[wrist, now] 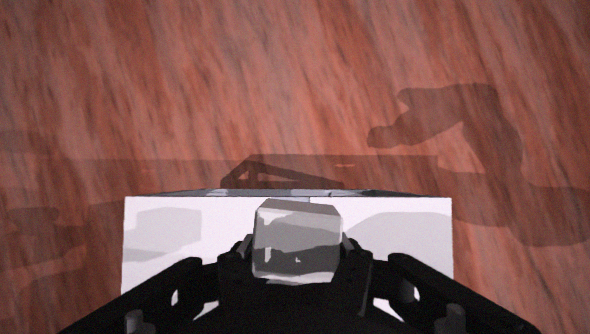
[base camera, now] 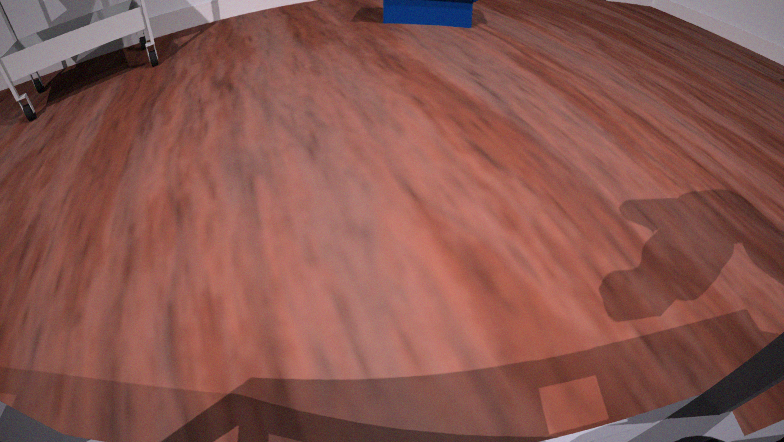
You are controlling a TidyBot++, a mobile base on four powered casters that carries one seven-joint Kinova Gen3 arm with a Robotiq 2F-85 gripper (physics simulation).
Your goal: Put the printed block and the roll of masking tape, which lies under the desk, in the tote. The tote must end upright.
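Places are measured from the arm's base along level axes (x right, y up, z back), in centimetres.
Pixels of known places: gripper, between the fingertips: [wrist: 295, 245].
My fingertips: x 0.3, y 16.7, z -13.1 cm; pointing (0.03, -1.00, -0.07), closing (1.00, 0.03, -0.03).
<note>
Behind a point stands the place of what it marks.
My gripper [wrist: 295, 245] @(z -13.0, x 0.3, y 16.7 cm) is shut on a grey block, the printed block [wrist: 297, 240] @(z -14.2, x 0.3, y 19.6 cm), in the wrist view. It holds the block above the white top of the robot's base [wrist: 165, 230] @(z -10.1, x -18.8, y -1.4 cm). A blue tote [base camera: 427, 13] @(z -133.2, x 19.3, y -35.6 cm) stands on the floor at the top edge of the base camera view; its upper part is cut off by the frame. The masking tape and the desk do not show in either view.
A white cart [base camera: 76, 53] @(z -108.4, x -83.9, y -26.3 cm) on black casters stands at the upper left of the base camera view. A white wall [base camera: 730, 21] @(z -197.5, x 221.5, y -28.8 cm) runs along the upper right. Shadows of the arm and base fall on the wooden floor [base camera: 329, 219] @(z -47.4, x -5.2, y -39.6 cm) [wrist: 200, 75] @(z -51.8, x -29.8, y -39.6 cm).
</note>
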